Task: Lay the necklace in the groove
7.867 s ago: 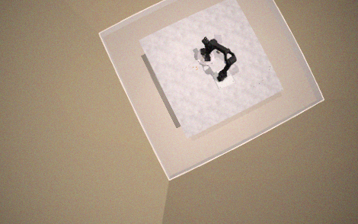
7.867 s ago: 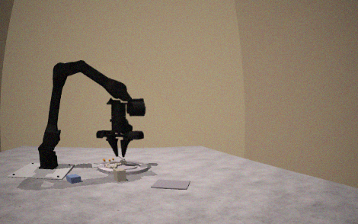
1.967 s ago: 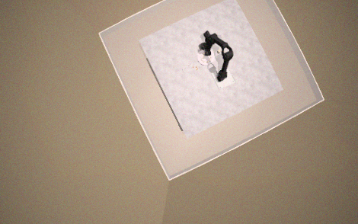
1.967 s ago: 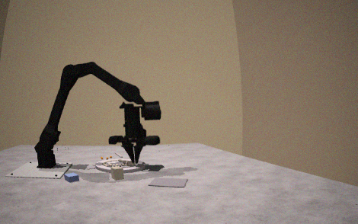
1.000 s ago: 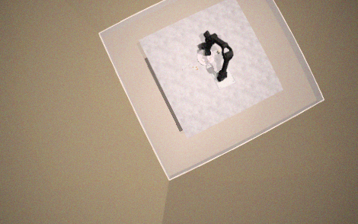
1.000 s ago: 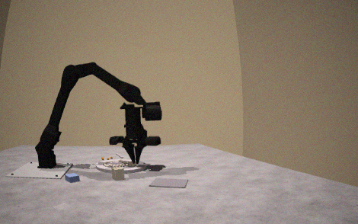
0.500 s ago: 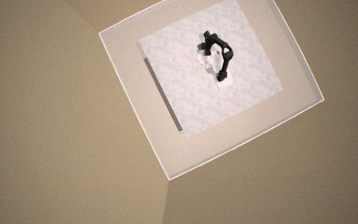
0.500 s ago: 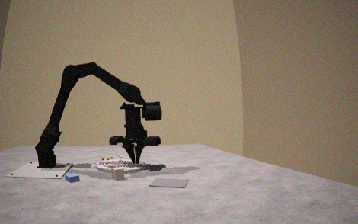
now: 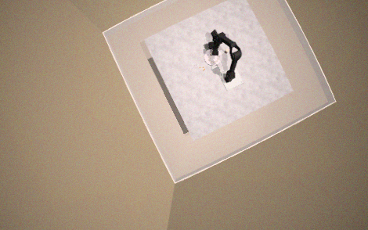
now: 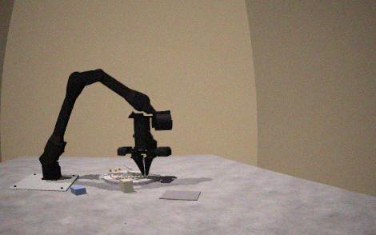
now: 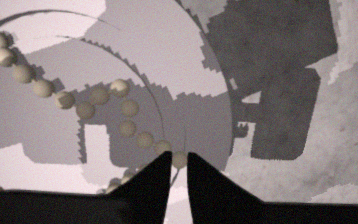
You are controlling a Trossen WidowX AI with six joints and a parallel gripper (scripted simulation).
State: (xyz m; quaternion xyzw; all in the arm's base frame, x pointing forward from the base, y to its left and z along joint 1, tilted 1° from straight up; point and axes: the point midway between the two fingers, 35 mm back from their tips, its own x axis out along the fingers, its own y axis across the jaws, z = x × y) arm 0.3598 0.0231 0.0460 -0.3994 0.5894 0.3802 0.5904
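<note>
The round bead board is 60 mm behind my gripper tip, 30 mm to the left of it and 10 mm below it. From my gripper tip the other things lie so: flat grey plate 200 mm to the right, 90 mm ahead, 20 mm below; cream cube 140 mm to the right, 60 mm behind; blue block 210 mm behind, 170 mm to the right, 10 mm below.
</note>
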